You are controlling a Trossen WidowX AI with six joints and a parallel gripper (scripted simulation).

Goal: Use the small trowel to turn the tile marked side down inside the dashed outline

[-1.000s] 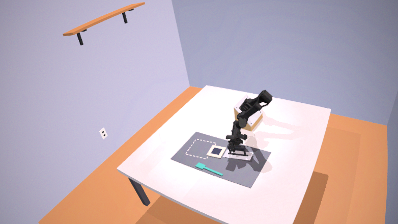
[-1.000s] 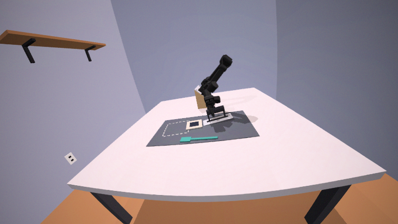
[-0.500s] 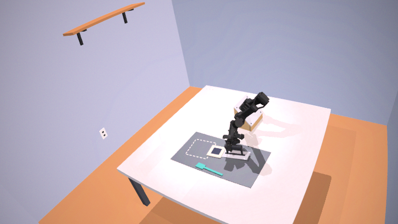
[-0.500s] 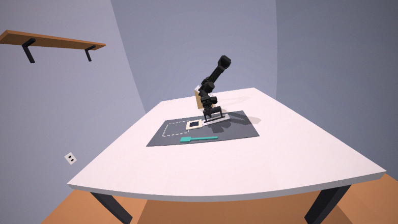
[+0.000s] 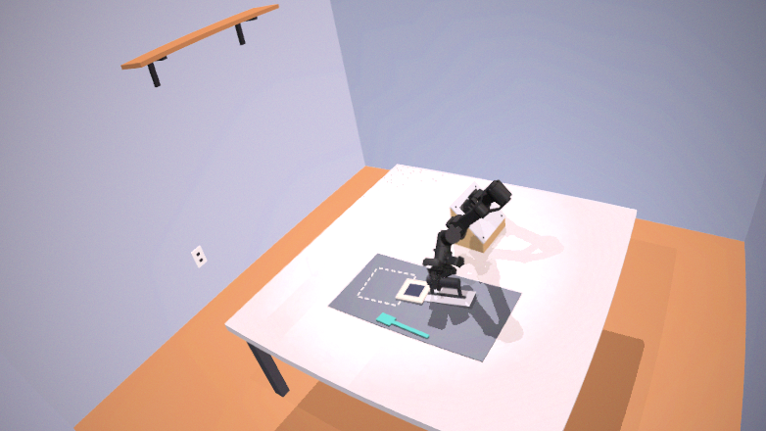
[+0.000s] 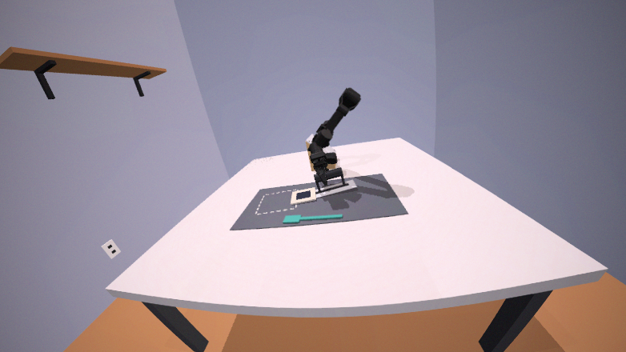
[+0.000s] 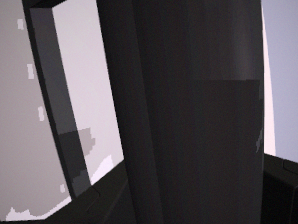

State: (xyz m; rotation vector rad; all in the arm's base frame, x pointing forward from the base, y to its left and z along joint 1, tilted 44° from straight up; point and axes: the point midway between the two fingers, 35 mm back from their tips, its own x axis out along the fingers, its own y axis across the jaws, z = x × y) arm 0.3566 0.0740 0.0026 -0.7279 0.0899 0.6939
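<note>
Right now my gripper tip is 80 mm above the grey mat, 50 mm to the left of it and 20 mm short of it. Also, from my gripper tip: tile: 110 mm to the right, 50 mm below, 10 mm behind; then teal trowel: 160 mm ahead, 70 mm to the right, 50 mm below.
</note>
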